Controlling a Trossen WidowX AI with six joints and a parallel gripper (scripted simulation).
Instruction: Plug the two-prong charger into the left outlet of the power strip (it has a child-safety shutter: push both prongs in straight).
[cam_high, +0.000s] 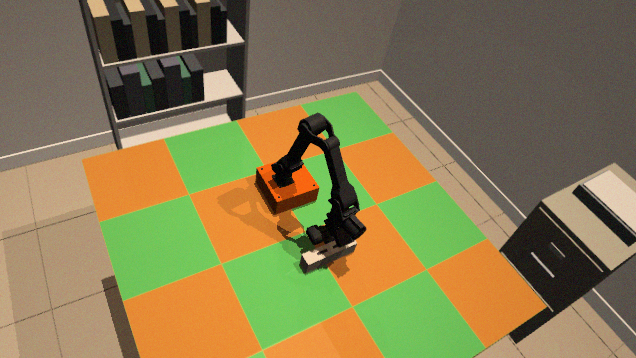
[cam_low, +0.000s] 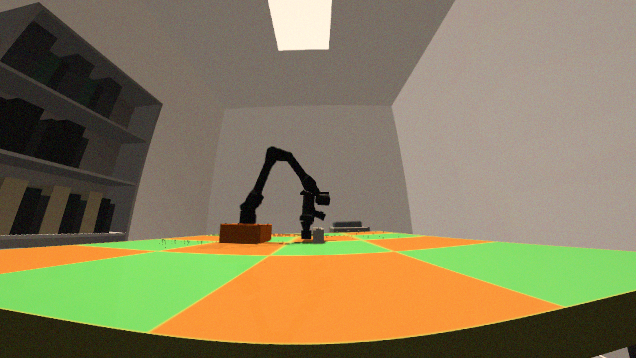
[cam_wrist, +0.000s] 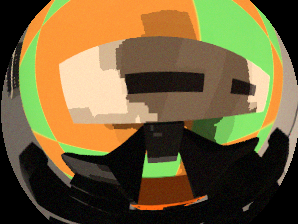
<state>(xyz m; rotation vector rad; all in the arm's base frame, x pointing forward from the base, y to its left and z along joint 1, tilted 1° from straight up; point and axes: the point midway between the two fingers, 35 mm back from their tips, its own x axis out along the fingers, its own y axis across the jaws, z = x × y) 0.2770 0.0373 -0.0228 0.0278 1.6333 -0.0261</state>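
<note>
The dark charger lies 20 mm ahead of my gripper tip and 10 mm above it.
</note>
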